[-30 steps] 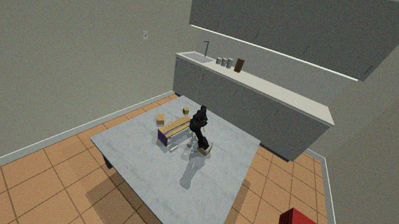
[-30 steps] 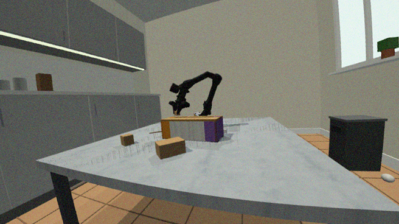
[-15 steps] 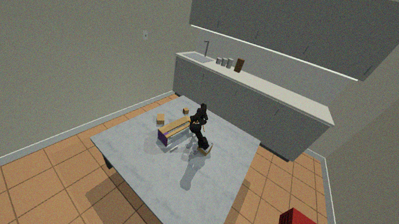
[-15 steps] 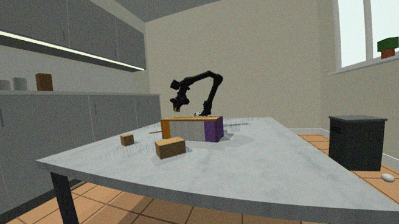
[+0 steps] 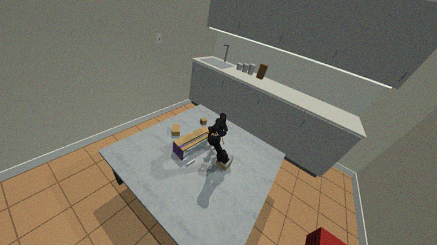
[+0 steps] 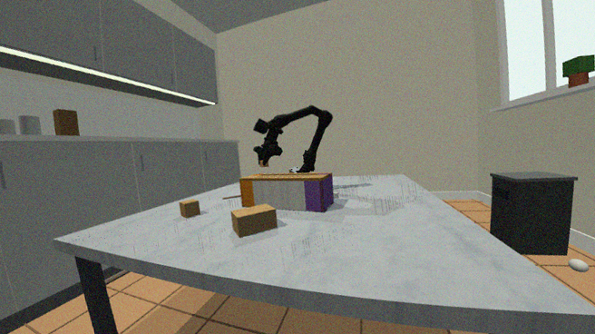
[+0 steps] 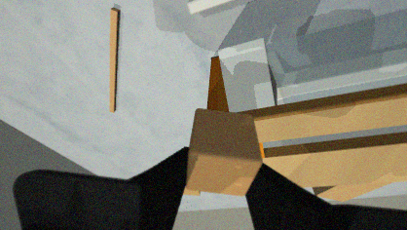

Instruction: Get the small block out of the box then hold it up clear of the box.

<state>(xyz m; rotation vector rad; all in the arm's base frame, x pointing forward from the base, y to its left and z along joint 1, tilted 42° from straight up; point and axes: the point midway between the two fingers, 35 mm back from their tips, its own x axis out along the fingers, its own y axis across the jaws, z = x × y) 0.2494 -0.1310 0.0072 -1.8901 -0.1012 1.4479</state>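
The tan block is 1 cm to the left of my gripper tip, 1 cm behind it and 1 cm above it. From my gripper tip the other things lie so: box (18 cm to the left, 11 cm below, 4 cm ahead); thin wooden stick (17 cm to the right, 17 cm below).
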